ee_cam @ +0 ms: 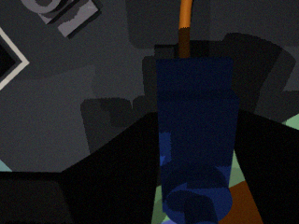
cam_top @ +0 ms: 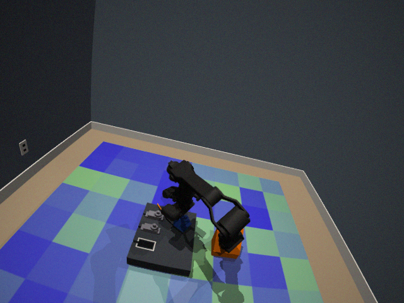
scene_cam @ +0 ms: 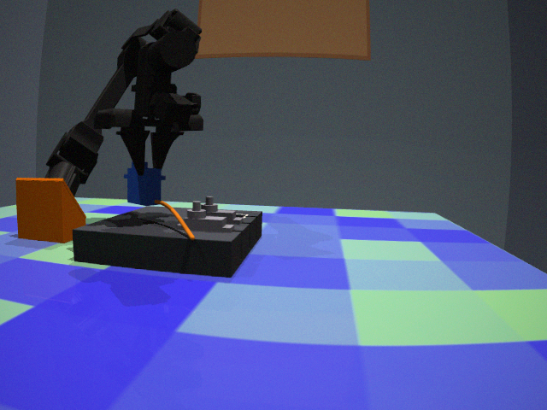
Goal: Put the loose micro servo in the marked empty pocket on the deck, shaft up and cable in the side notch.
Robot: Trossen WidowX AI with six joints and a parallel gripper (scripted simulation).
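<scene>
Now: gripper tip 30 mm to the right of the dark deck and 100 mm above it.
</scene>
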